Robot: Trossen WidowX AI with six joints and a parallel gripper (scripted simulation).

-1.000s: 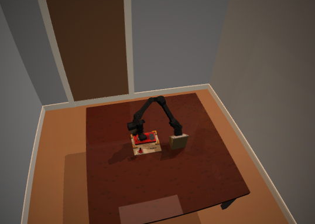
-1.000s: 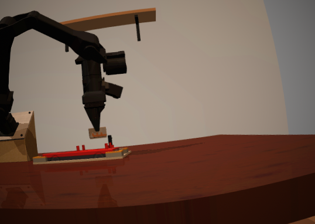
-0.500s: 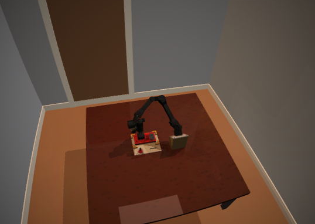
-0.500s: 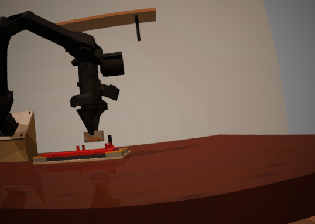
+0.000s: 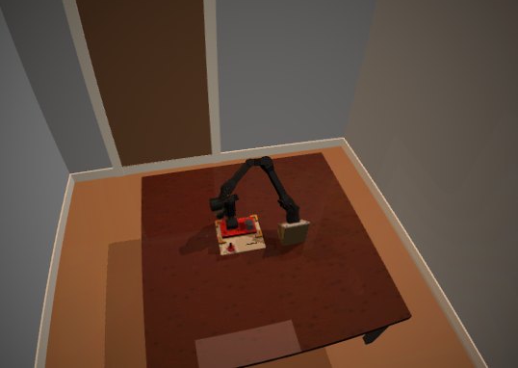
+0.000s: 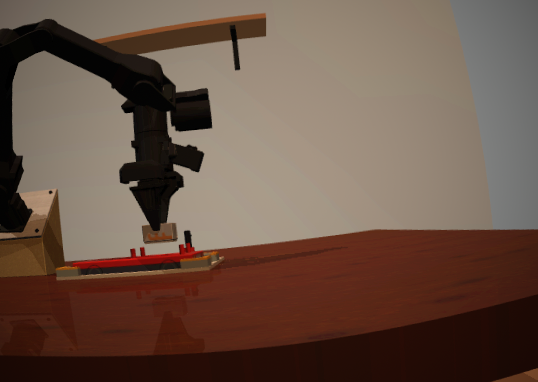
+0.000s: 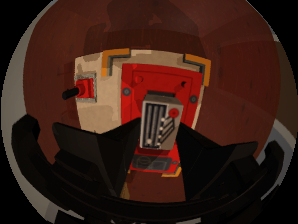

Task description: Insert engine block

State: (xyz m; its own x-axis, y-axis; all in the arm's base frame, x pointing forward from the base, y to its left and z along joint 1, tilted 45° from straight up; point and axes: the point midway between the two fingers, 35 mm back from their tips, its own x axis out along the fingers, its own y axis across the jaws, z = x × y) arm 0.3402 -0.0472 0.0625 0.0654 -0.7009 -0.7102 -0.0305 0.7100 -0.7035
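Now: gripper tip 10 mm above the engine block. Round my gripper tip: black post: 20 mm ahead, 130 mm to the left, 30 mm below.
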